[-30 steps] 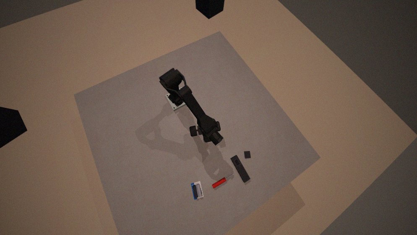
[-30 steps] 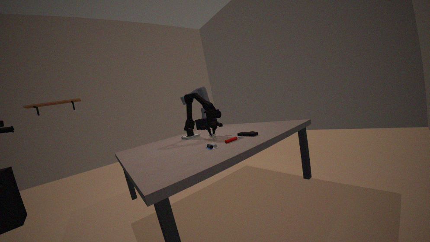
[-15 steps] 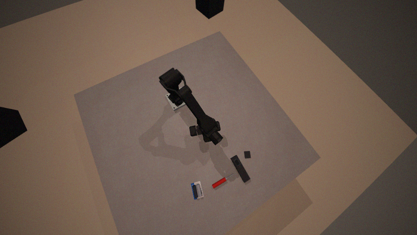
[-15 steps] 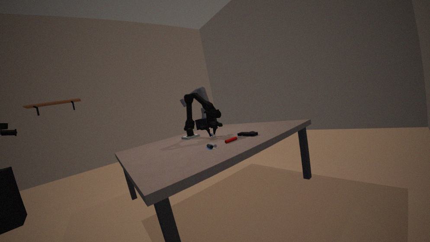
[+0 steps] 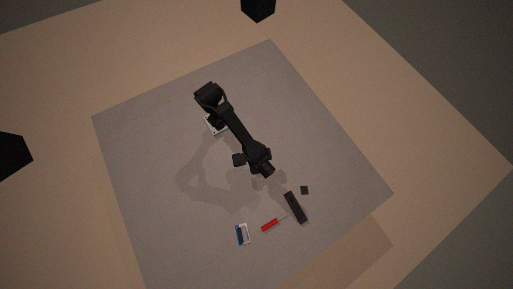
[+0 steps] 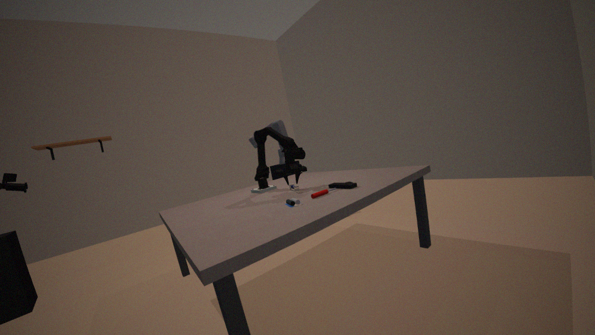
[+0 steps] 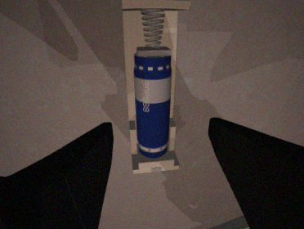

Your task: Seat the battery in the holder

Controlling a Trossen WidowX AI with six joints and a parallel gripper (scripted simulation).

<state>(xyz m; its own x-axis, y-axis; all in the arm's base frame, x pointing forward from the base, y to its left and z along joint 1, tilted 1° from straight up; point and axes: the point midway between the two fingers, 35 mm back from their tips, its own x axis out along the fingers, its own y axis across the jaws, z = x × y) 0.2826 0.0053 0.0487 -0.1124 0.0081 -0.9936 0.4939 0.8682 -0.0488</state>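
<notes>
Now: the battery 2 cm below my gripper tip. The rest, counted from my gripper tip: black square (32 cm ahead, 11 cm to the left, 3 cm below); then black bar-shaped device (34 cm ahead, 1 cm to the left, 2 cm below); then red-handled screwdriver (32 cm ahead, 11 cm to the right, 2 cm below).
</notes>
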